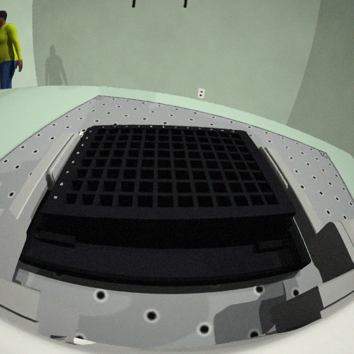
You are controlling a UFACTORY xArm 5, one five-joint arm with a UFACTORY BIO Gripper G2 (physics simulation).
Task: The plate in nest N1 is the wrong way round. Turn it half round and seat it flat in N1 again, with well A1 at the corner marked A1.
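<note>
The black plate (172,212), with a grid of square wells, lies level at the nest. Its row letters run down the left edge with H nearest, and small numerals run along the far edge. The black nest N1 (165,262) shows below and in front of it. How deep the plate sits in the nest is hidden in dark shade. My gripper (169,161) is shut on the plate, with one pale finger pad against its left side and one against its right side. The nest's A1 mark is not readable; a small white mark shows by the plate's far left corner.
A grey deck plate (175,302) with many small holes lies under the nest and reaches out behind it. A pale green table (30,117) surrounds it. A person (8,42) in a yellow top stands far back at the left. A wall socket (201,93) is behind.
</note>
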